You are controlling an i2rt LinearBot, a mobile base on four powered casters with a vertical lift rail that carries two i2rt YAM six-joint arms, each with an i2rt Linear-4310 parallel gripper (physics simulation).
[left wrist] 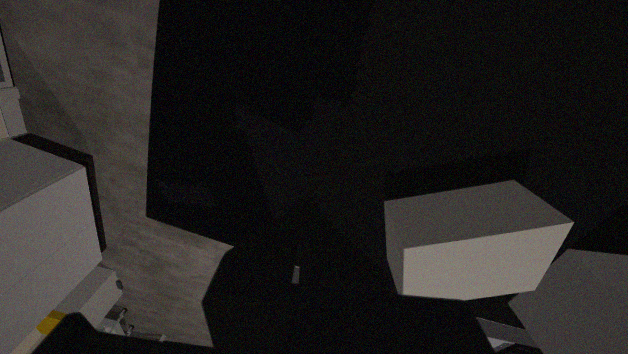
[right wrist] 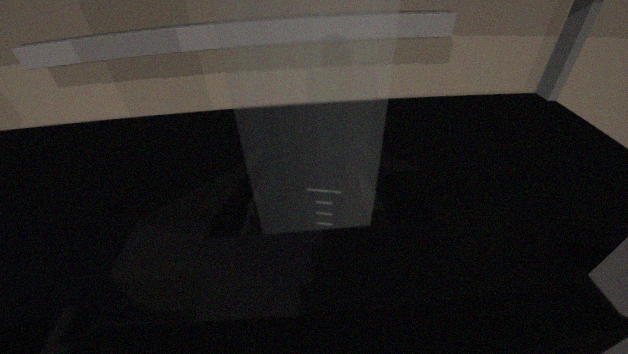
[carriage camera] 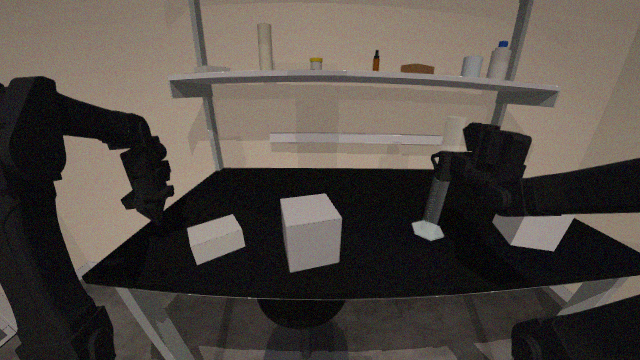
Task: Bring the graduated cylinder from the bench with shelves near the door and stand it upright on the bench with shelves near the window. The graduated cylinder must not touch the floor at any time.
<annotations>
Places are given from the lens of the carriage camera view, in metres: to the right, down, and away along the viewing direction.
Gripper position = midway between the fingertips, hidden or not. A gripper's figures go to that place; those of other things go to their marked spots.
left gripper (carriage camera: 160,225): -0.43, 0.12, 0.50
right gripper (carriage camera: 438,157): 0.33, -0.06, 0.53
graduated cylinder (carriage camera: 427,228): 0.32, 0.14, 0.56
</annotations>
